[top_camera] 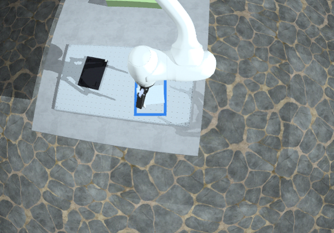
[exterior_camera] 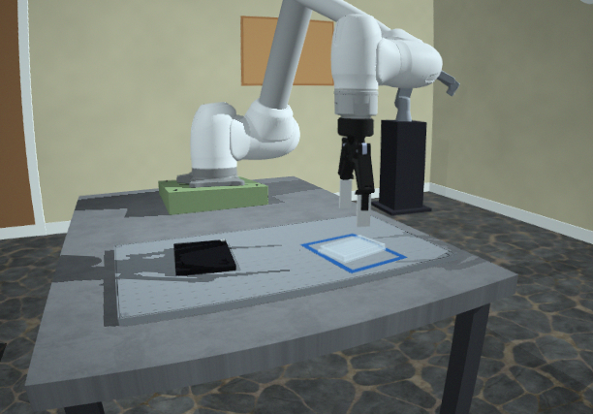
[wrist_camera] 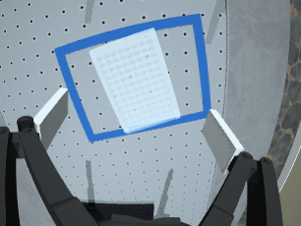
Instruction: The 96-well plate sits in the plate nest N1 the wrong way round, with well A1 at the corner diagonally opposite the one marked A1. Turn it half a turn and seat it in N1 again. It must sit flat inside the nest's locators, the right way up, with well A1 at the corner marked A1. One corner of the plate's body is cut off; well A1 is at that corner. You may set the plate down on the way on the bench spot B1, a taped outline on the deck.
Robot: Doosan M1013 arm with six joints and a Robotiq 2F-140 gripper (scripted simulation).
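The 96-well plate is 8 cm below my hand. The rest, counted from my hand: white A1 mark: 13 cm behind, 27 cm to the right, 8 cm below; black plate nest N1: 5 cm behind, 32 cm to the right, 8 cm below.
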